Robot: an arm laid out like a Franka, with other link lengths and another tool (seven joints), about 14 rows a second.
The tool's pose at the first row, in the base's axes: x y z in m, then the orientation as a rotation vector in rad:
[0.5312, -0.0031, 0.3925, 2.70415, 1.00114, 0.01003]
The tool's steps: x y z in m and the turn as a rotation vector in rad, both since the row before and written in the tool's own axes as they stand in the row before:
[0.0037, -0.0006, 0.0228, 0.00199, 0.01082, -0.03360]
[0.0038, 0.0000, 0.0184, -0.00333, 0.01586, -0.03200]
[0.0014, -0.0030, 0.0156, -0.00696, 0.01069, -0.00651]
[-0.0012, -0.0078, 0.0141, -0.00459, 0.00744, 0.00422]
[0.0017, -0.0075, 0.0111, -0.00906, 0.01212, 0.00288]
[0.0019, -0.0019, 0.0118, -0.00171, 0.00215, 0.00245]
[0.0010, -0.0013, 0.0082, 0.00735, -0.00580, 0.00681]
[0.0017, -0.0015, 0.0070, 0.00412, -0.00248, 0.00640]
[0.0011, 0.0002, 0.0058, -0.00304, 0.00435, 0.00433]
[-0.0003, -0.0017, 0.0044, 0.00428, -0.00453, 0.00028]
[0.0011, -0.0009, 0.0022, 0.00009, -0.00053, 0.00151]
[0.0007, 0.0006, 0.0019, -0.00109, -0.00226, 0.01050]
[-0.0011, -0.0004, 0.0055, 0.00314, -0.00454, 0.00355]
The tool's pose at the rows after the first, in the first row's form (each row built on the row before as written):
[0.5358, -0.0057, 0.3700, 2.69144, 1.05009, 0.01740]
[0.5405, -0.0074, 0.3519, 2.67536, 1.09664, 0.03465]
[0.5412, -0.0078, 0.3360, 2.66842, 1.10637, 0.05155]
[0.5368, -0.0064, 0.3205, 2.66870, 1.10156, 0.06476]
[0.5344, -0.0025, 0.3078, 2.66538, 1.09848, 0.08636]
[0.5362, -0.0024, 0.2958, 2.66579, 1.09533, 0.09060]
[0.5373, -0.0026, 0.2875, 2.67474, 1.08696, 0.08023]
[0.5385, -0.0019, 0.2803, 2.68137, 1.07904, 0.07592]
[0.5402, -0.0025, 0.2747, 2.68215, 1.07358, 0.08415]
[0.5395, -0.0024, 0.2700, 2.68500, 1.07325, 0.07588]
[0.5400, -0.0015, 0.2676, 2.68579, 1.07111, 0.07539]
[0.5412, -0.0018, 0.2659, 2.69007, 1.05607, 0.07481]
[0.5409, -0.0034, 0.2605, 2.69371, 1.05098, 0.06772]

